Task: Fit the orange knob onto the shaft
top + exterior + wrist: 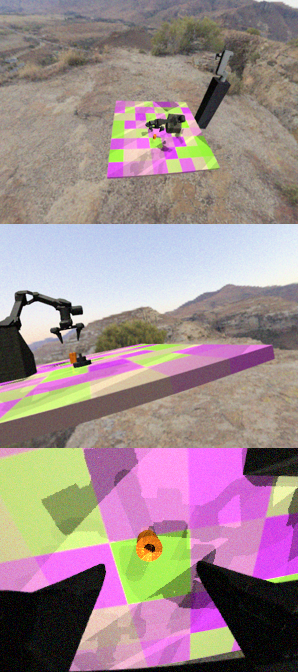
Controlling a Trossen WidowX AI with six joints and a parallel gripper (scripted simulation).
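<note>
The orange knob lies 100 mm below my gripper tip. Also, from my gripper tip: round dark pedestal (90 mm ahead, 220 mm to the right, 90 mm below).
</note>
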